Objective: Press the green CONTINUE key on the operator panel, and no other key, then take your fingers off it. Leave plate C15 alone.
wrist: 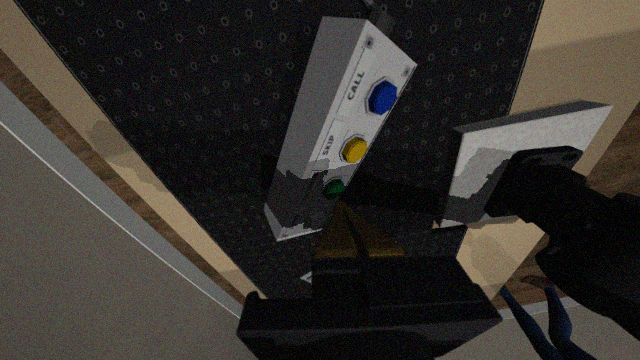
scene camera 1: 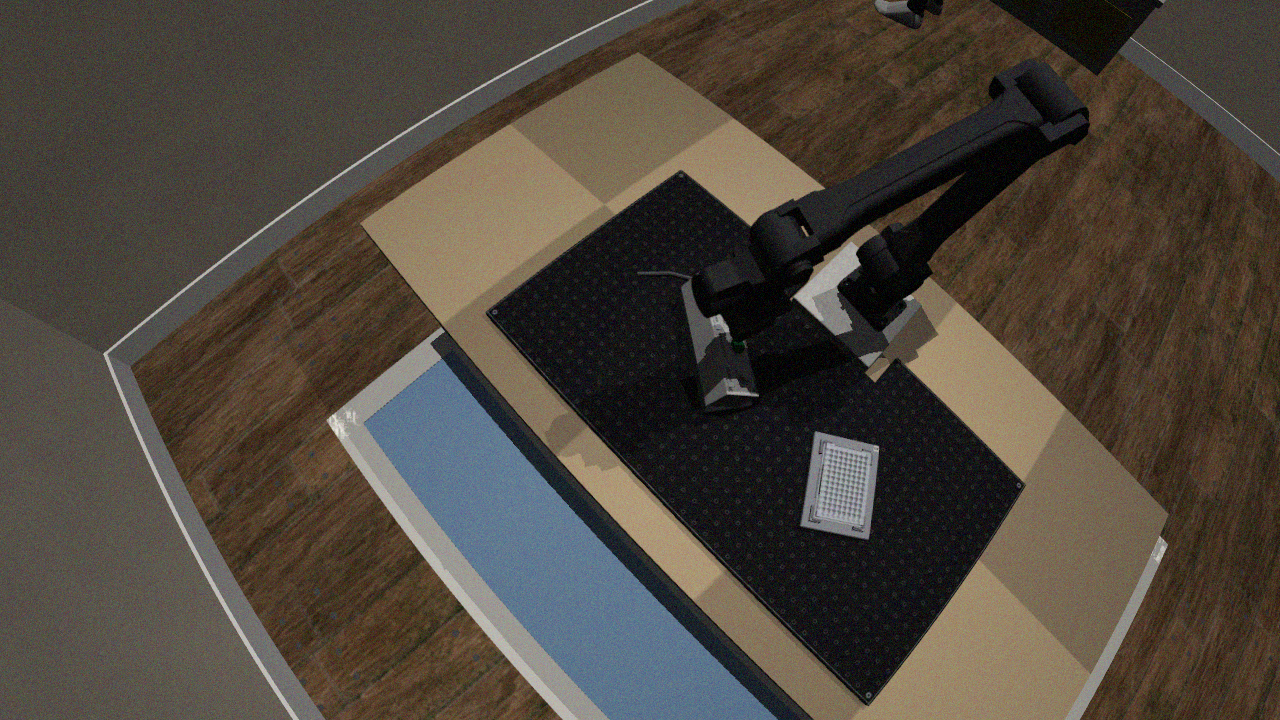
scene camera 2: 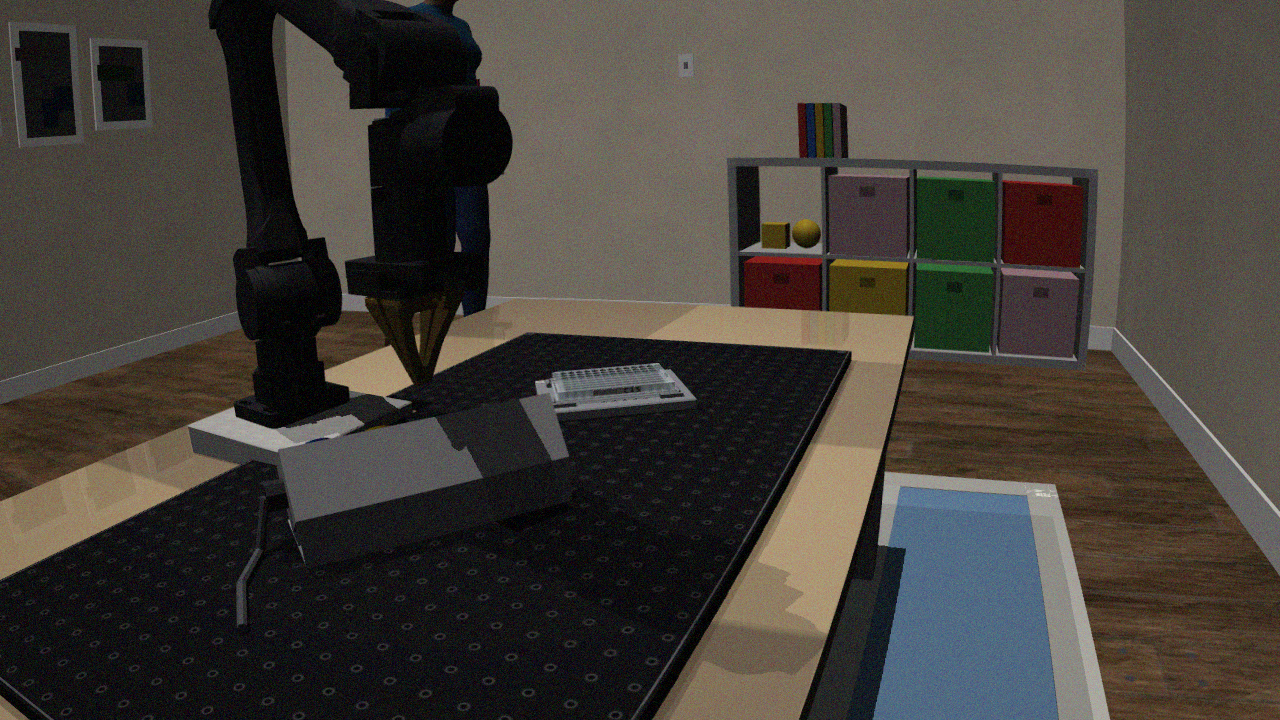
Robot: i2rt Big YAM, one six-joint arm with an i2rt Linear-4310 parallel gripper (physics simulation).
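Places are measured from the arm's base along level axes (x ahead, y left, z up), in millimetres.
Where they show: gripper, fingertip midpoint: (wrist: 338,205) (scene camera 1: 740,332) (scene camera 2: 422,383); arm's base, link origin: (wrist: 522,182) (scene camera 1: 870,298) (scene camera 2: 292,407).
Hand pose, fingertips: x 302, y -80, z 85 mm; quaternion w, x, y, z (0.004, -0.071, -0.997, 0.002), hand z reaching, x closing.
Observation:
Each offset is from my fingertips to the top centre of the thing. "spot": to the spot under its first point.
The operator panel @[dz -16, dx +10, dy -26 mm] (scene camera 1: 700,333) (scene camera 2: 375,483) (wrist: 312,100) is a grey-white wedge box on the black perforated board. The wrist view shows its blue CALL key @[dz -25, dx -46, dy -80 mm] (wrist: 383,97), yellow SKIP key @[dz -25, dx -21, dy -37 mm] (wrist: 354,150) and green CONTINUE key @[dz -25, dx +3, dy +7 mm] (wrist: 334,188) (scene camera 1: 738,343); the green key is in shadow and its label is unreadable. My gripper (wrist: 338,205) (scene camera 2: 422,383) is shut and empty, pointing down. Its tips show above the panel's upper edge in scene camera 2, close to the green key and seemingly apart from it. Plate C15 @[dz -74, dx +0, dy +292 mm] (scene camera 1: 845,483) (scene camera 2: 613,383) lies on its light holder, away from the fingers.
The arm's white base slab (scene camera 1: 827,291) (scene camera 2: 219,436) (wrist: 525,132) stands beside the panel. A grey cable @[spot: dz -93, dx -11, dy -197 mm] (scene camera 1: 662,273) (scene camera 2: 253,564) leaves the panel's far end from the plate. A person (scene camera 2: 474,223) (wrist: 557,315) stands beyond the table. A shelf unit (scene camera 2: 913,167) is against the wall.

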